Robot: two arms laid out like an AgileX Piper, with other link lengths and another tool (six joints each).
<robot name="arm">
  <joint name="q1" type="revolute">
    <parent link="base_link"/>
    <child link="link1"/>
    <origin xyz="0 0 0.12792" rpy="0 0 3.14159"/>
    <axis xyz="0 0 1"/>
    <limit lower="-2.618" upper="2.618"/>
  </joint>
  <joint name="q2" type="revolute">
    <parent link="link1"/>
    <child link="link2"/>
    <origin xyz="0 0 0" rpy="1.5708 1.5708 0"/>
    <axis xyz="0 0 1"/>
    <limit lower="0" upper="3.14"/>
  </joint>
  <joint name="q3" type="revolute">
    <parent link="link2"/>
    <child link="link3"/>
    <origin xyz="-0.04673 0.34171 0" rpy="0 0 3.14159"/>
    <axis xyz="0 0 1"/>
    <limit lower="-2.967" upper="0"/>
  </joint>
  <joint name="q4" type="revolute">
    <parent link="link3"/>
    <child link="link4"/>
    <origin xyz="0.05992 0.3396 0" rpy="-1.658 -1.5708 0"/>
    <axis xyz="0 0 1"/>
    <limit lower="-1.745" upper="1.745"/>
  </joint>
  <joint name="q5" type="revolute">
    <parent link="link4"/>
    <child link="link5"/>
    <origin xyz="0 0 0" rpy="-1.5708 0 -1.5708"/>
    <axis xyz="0 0 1"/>
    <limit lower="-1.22" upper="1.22"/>
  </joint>
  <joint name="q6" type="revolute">
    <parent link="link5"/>
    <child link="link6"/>
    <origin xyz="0 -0.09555 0" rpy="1.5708 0 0"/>
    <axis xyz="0 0 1"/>
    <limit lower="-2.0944" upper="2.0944"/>
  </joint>
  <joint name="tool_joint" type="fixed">
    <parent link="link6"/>
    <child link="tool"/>
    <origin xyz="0.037 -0.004 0.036" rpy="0.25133 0 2.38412"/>
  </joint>
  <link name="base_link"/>
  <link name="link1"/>
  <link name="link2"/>
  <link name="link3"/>
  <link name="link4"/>
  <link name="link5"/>
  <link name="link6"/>
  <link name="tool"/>
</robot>
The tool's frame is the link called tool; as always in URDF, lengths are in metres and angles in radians.
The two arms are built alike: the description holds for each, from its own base.
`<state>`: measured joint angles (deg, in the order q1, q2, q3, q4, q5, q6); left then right.
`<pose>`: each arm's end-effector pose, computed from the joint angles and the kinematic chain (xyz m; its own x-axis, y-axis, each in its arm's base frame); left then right.
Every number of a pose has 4 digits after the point.
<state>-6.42 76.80 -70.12 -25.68 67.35 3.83 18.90 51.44 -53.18 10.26 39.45 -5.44</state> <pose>0.3157 -0.0961 0.3692 0.7850 0.6188 -0.0294 0.5955 -0.7406 0.3112 0.2344 0.0935 0.3931 0.1119 0.7257 0.6789 0.8107 -0.4617 0.3600</pose>
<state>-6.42 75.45 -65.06 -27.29 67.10 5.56 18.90 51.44 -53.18 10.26 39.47 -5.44</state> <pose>0.3008 -0.0968 0.3467 0.7957 0.6009 -0.0765 0.5943 -0.7500 0.2905 0.2344 0.0935 0.3931 0.1121 0.7258 0.6787 0.8108 -0.4616 0.3598</pose>
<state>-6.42 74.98 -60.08 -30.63 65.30 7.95 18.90 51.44 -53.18 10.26 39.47 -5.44</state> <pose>0.2915 -0.1010 0.3219 0.7992 0.5868 -0.1298 0.5959 -0.7458 0.2978 0.2344 0.0935 0.3931 0.1121 0.7258 0.6787 0.8108 -0.4616 0.3598</pose>
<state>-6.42 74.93 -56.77 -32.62 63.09 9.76 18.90 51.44 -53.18 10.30 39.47 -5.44</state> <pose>0.2876 -0.1031 0.3039 0.7975 0.5842 -0.1508 0.5996 -0.7395 0.3060 0.2344 0.0936 0.3931 0.1122 0.7253 0.6792 0.8110 -0.4618 0.3593</pose>
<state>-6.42 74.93 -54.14 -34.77 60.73 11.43 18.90 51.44 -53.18 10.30 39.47 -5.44</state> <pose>0.2856 -0.1056 0.2899 0.7932 0.5865 -0.1641 0.6050 -0.7279 0.3228 0.2344 0.0936 0.3931 0.1122 0.7253 0.6792 0.8110 -0.4618 0.3593</pose>
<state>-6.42 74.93 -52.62 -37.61 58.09 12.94 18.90 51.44 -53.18 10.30 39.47 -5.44</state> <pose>0.2875 -0.1094 0.2834 0.7854 0.5956 -0.1685 0.6115 -0.7046 0.3599 0.2344 0.0936 0.3931 0.1122 0.7253 0.6792 0.8110 -0.4618 0.3593</pose>
